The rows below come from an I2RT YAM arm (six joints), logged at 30 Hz.
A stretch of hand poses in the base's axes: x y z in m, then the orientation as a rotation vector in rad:
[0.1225, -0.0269, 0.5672, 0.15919, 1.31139, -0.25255]
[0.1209, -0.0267, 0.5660, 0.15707, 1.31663, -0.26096]
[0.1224, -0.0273, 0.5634, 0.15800, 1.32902, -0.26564]
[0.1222, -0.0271, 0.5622, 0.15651, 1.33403, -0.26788]
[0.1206, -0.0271, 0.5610, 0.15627, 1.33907, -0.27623]
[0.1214, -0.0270, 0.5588, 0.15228, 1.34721, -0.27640]
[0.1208, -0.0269, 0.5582, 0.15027, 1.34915, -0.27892]
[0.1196, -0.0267, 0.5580, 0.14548, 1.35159, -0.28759]
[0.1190, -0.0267, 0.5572, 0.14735, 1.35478, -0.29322]
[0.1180, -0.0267, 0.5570, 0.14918, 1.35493, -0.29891]
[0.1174, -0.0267, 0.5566, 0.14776, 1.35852, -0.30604]
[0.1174, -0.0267, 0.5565, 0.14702, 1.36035, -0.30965]
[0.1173, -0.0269, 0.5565, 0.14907, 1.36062, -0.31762]
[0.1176, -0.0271, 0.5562, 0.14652, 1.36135, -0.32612]
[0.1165, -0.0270, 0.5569, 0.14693, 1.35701, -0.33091]
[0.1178, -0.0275, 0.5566, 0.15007, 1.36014, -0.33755]
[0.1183, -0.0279, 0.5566, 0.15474, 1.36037, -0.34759]
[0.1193, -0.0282, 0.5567, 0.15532, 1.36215, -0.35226]
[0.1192, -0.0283, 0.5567, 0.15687, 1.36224, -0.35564]
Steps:
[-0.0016, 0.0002, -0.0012, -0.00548, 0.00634, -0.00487]
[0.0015, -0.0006, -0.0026, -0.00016, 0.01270, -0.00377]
[-0.0002, 0.0002, -0.0012, -0.00160, 0.00533, -0.00071]
[-0.0016, 0.0000, -0.0012, -0.00413, 0.00600, -0.00586]
[0.0008, 0.0001, -0.0022, -0.00174, 0.00838, 0.00226]
[-0.0006, 0.0001, -0.0006, -0.00257, 0.00239, -0.00064]
[-0.0012, 0.0002, -0.0002, -0.00796, 0.00388, -0.00346]
[-0.0006, 0.0000, -0.0008, -0.00138, 0.00365, -0.00513]
[-0.0010, 0.0000, -0.0002, -0.00191, 0.00068, -0.00516]
[-0.0006, 0.0000, -0.0004, -0.00449, 0.00456, -0.00429]
[0.0000, 0.0000, -0.0001, -0.00228, 0.00233, -0.00216]
[-0.0001, -0.0002, 0.0000, -0.00304, 0.00107, -0.00691]
[0.0003, -0.0002, -0.0003, -0.00651, 0.00208, -0.00461]
[-0.0011, 0.0001, 0.0007, -0.00316, -0.00368, -0.00365]
[0.0013, -0.0005, -0.0003, -0.00101, 0.00359, -0.00661]
[0.0005, -0.0004, 0.0000, -0.00236, 0.00105, -0.00992]
[0.0010, -0.0003, 0.0001, -0.00192, 0.00231, -0.00370]
[-0.0001, -0.0001, 0.0000, -0.00081, 0.00037, -0.00333]

